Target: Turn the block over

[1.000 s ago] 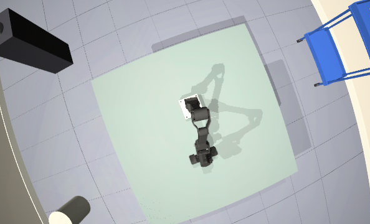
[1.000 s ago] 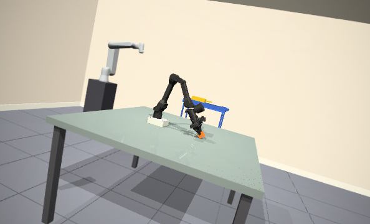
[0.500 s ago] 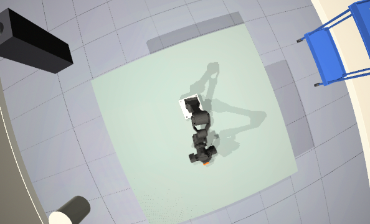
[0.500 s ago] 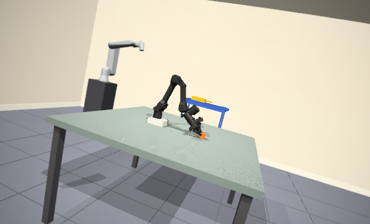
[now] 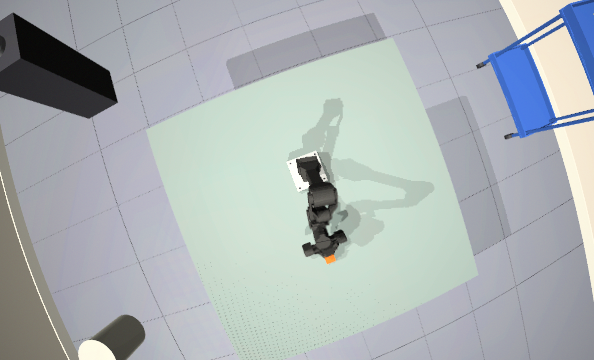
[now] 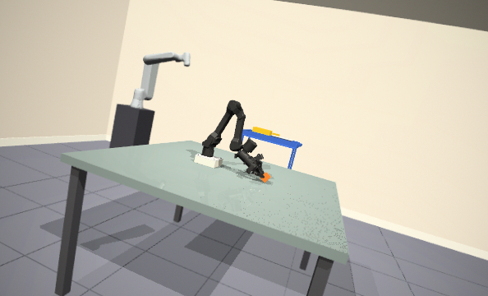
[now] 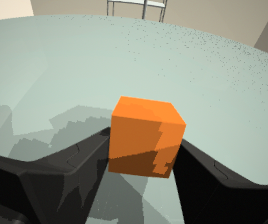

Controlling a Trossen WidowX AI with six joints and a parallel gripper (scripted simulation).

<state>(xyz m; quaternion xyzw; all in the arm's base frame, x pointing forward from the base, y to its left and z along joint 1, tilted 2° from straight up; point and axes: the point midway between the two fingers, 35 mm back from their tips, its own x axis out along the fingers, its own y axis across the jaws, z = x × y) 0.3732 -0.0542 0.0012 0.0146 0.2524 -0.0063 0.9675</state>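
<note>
My gripper tip is now 10 mm above the orange block.
</note>
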